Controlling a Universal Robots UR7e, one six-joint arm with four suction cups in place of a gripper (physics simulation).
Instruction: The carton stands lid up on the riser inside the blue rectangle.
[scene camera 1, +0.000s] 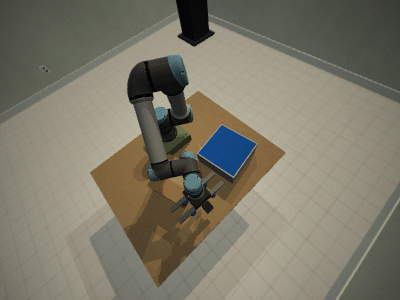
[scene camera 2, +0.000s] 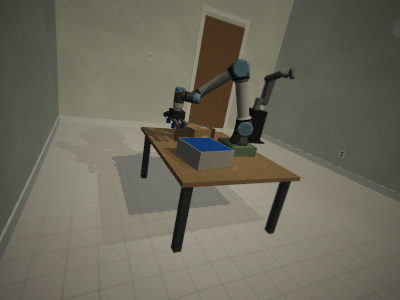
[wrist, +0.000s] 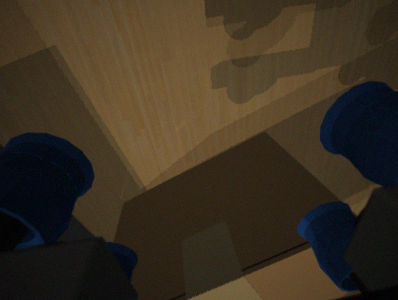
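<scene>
The brown carton (scene camera 1: 171, 193) (scene camera 2: 201, 132) (wrist: 215, 185) stands on the table, off the riser, partly hidden by the arm in the first scene view and by the riser in the second. In the wrist view its dark side wall, a tape strip and a bit of its lighter upper face show. The riser (scene camera 1: 216, 167) (scene camera 2: 216, 160) is a grey-white box with a blue rectangle (scene camera 1: 227, 150) (scene camera 2: 206, 144) on its top, and nothing stands on it. My gripper (scene camera 1: 197, 199) (scene camera 2: 175, 123) (wrist: 212, 205) is open, its blue cups low over the carton; whether they touch it is unclear.
The wooden table (scene camera 1: 265, 150) (scene camera 2: 260, 170) carries the arm's green base (scene camera 1: 179, 141) (scene camera 2: 247, 150), which stands beside the carton and riser. A black pedestal (scene camera 1: 194, 22) (scene camera 2: 257, 125) stands on the floor beyond the table. A brown door (scene camera 2: 220, 60) is in the back wall.
</scene>
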